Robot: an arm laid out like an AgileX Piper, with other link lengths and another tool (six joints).
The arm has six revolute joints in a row. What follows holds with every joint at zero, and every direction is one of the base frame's.
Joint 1 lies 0.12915 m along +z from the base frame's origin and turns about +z.
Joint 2 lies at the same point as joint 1 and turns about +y.
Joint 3 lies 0.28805 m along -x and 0.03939 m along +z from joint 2 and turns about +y.
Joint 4 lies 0.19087 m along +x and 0.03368 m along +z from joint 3 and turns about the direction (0.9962, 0, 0.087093).
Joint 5 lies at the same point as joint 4 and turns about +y.
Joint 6 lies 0.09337 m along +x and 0.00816 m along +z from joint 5 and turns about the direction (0.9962, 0, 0.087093).
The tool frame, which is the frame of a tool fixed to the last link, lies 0.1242 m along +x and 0.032 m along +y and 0.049 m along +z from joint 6; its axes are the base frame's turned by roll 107.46, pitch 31.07 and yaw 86.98 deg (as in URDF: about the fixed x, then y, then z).
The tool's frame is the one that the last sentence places.
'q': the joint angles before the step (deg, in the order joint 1, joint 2, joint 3, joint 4, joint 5, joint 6). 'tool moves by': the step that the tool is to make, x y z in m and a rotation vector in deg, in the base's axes. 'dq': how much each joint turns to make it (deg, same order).
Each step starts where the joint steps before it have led.
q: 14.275, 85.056, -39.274, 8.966, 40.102, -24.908
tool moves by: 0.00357, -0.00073, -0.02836, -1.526, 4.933, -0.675
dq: 0.000, 7.401, -0.092, -0.116, -2.229, 0.515
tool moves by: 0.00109, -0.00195, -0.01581, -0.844, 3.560, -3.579
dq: 0.001, 3.965, -0.128, -0.075, -0.521, 3.605
